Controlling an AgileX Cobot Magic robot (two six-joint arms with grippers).
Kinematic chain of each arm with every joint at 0, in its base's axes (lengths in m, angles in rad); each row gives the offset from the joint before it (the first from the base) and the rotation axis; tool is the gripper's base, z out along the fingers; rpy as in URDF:
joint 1: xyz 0 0 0.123 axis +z
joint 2: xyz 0 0 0 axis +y
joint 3: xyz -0.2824 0 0.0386 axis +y
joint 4: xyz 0.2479 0 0.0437 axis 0.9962 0 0.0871
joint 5: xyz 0 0 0 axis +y
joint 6: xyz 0.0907 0 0.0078 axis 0.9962 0 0.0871
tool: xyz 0 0 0 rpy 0 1.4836 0
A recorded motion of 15 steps. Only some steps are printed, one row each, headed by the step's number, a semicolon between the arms.
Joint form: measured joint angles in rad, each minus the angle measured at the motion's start. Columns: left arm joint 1, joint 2, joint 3, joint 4, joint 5, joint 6; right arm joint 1, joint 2, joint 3, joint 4, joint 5, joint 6.
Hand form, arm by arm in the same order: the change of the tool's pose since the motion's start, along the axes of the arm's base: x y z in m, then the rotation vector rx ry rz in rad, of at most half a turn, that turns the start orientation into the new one. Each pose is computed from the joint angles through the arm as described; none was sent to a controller.
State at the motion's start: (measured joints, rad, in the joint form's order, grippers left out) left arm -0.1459 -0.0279 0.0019 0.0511 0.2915 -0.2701; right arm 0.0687 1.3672 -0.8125 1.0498 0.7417 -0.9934
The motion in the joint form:
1: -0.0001 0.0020 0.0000 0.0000 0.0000 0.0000; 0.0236 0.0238 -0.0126 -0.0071 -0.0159 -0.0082
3: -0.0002 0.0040 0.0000 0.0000 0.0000 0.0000; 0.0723 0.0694 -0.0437 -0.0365 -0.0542 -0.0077
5: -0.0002 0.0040 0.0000 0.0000 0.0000 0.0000; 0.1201 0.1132 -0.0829 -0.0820 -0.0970 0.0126
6: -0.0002 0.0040 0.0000 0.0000 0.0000 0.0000; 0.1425 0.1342 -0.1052 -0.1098 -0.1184 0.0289
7: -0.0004 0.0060 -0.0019 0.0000 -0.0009 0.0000; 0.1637 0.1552 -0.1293 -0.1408 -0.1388 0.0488
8: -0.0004 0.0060 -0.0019 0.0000 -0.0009 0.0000; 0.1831 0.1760 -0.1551 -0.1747 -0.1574 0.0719
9: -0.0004 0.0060 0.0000 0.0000 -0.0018 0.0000; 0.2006 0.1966 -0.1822 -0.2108 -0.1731 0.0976
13: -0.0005 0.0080 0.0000 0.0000 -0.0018 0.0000; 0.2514 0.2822 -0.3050 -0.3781 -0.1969 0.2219
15: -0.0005 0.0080 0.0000 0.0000 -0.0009 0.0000; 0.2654 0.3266 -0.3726 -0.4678 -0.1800 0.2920
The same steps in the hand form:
1: 0.0001 0.0000 -0.0001 0.0003 0.0020 -0.0001; 0.0043 0.0054 -0.0030 -0.0166 -0.0029 0.0198
3: 0.0003 0.0000 -0.0002 0.0006 0.0040 -0.0002; 0.0133 0.0167 -0.0080 -0.0568 -0.0125 0.0529
5: 0.0003 0.0000 -0.0002 0.0006 0.0040 -0.0002; 0.0229 0.0281 -0.0111 -0.1014 -0.0279 0.0770
6: 0.0003 0.0000 -0.0002 0.0006 0.0040 -0.0002; 0.0280 0.0337 -0.0119 -0.1239 -0.0379 0.0859
7: 0.0003 -0.0001 0.0004 0.0005 0.0032 -0.0004; 0.0332 0.0393 -0.0124 -0.1462 -0.0488 0.0934
8: 0.0003 -0.0001 0.0004 0.0005 0.0032 -0.0004; 0.0387 0.0446 -0.0124 -0.1680 -0.0603 0.0995
9: 0.0004 -0.0001 -0.0002 0.0006 0.0042 -0.0005; 0.0442 0.0496 -0.0121 -0.1887 -0.0716 0.1048
13: 0.0005 -0.0001 -0.0003 0.0009 0.0061 -0.0006; 0.0675 0.0671 -0.0098 -0.2672 -0.1029 0.1255
15: 0.0005 -0.0001 -0.0003 0.0010 0.0070 -0.0005; 0.0793 0.0735 -0.0090 -0.3043 -0.1018 0.1360

